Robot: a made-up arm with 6 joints.
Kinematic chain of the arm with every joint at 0, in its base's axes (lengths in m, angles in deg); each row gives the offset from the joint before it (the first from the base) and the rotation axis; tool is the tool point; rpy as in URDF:
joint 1: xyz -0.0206 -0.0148 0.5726 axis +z
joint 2: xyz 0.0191 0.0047 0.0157 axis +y
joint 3: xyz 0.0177 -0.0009 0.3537 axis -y
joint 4: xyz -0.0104 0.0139 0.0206 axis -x
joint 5: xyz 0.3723 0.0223 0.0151 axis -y
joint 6: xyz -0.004 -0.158 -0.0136 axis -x
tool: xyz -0.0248 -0.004 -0.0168 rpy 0 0 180
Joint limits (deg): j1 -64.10..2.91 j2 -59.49..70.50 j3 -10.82..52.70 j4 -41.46..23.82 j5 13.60..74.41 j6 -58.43..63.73
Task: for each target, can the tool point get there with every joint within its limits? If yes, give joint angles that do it. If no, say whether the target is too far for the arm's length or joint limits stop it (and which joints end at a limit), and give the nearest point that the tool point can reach.
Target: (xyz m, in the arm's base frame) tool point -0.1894 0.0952 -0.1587
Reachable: no: joint limits stop it (at a limit: joint 1, joint 2, joint 3, joint 4, joint 5) | nearest point 0.0504 -0.3421 0.3001 | short by 0.678 m
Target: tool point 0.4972 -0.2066 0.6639
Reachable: yes | joints -6.20 34.67 -1.32 3.86 57.54 52.55
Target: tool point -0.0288 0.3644 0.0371
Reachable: no: joint limits stop it (at a limit: joint 1, joint 2, joint 3, joint 4) | nearest point 0.3138 -0.0632 0.3043 | short by 0.610 m
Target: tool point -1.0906 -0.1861 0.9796
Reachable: no: too far | nearest point -0.5039 -0.0922 1.0680 | short by 0.601 m
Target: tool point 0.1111 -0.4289 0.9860
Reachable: yes | joints -57.45 6.06 12.08 6.34 26.39 -41.11
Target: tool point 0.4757 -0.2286 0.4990
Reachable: yes | joints -11.44 51.85 8.20 -24.09 53.23 46.36
